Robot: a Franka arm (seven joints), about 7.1 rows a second.
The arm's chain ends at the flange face. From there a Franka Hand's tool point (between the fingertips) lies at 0.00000 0.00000 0.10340 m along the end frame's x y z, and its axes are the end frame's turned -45 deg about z.
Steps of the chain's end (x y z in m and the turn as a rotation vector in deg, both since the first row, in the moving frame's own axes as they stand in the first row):
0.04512, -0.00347, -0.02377, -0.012, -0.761, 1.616
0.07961, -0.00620, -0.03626, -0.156, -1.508, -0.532
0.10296, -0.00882, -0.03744, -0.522, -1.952, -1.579
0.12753, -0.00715, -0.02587, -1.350, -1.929, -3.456
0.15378, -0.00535, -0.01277, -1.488, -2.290, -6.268
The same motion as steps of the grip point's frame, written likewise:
0.03339, 0.02848, -0.02378, 0.530, -0.547, 1.616
0.05855, 0.05019, -0.03630, 0.956, -1.177, -0.532
0.07586, 0.06479, -0.03750, 1.011, -1.749, -1.579
0.09103, 0.08451, -0.02596, 0.409, -2.319, -3.456
0.10766, 0.10420, -0.01289, 0.567, -2.671, -6.268

